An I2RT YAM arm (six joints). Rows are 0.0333 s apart.
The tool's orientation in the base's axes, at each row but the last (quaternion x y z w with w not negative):
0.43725 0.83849 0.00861 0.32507
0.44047 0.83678 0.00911 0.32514
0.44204 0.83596 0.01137 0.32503
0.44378 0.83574 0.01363 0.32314
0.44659 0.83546 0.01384 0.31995
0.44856 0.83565 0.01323 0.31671
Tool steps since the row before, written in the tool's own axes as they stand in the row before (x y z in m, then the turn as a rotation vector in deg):
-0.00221 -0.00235 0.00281 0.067 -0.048 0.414
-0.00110 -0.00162 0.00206 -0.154 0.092 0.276
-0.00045 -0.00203 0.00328 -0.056 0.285 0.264
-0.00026 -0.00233 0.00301 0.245 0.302 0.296
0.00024 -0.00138 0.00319 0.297 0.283 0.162
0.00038 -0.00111 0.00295 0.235 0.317 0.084
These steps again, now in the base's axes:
0.00074 -0.00384 -0.00173 0.167 -0.092 -0.377
0.00039 -0.00237 -0.00152 0.281 -0.133 -0.107
0.00051 -0.00245 -0.00297 0.377 0.061 -0.091
0.00006 -0.00240 -0.00296 0.287 0.289 -0.270
0.00063 -0.00149 -0.00309 0.180 0.352 -0.196
0.00062 -0.00115 -0.00289 0.187 0.345 -0.092

